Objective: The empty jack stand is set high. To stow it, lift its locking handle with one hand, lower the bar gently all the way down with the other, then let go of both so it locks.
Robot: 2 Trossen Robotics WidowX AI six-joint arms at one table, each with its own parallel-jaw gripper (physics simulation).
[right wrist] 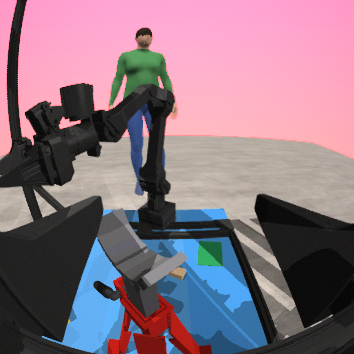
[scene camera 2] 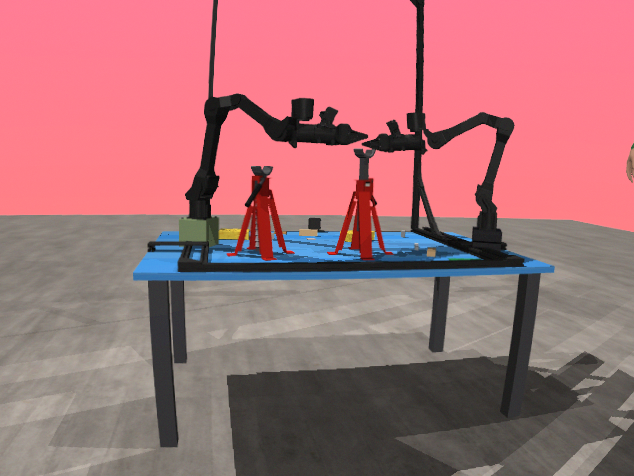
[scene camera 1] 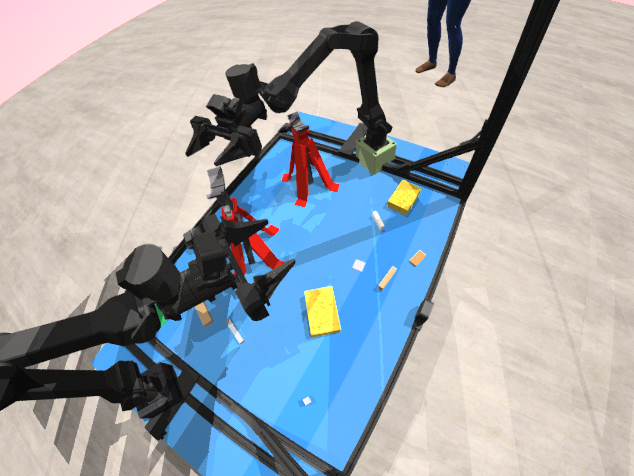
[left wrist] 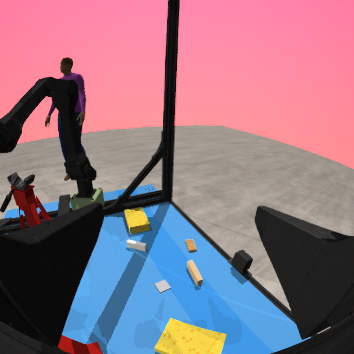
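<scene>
The high-set jack stand has red legs, a raised dark bar and a grey saddle. Its black locking handle points down-left in the right wrist view. My left gripper is open and empty, overlapping the stand in scene camera 1 and just above the saddle in scene camera 2. My right gripper is open and empty, above the saddle; its fingers are apart from the stand.
Another red jack stand, its bar low, stands beside the first. Yellow sponges and several small blocks lie on the blue table. Black rails border it, and a green square lies near the left arm's base.
</scene>
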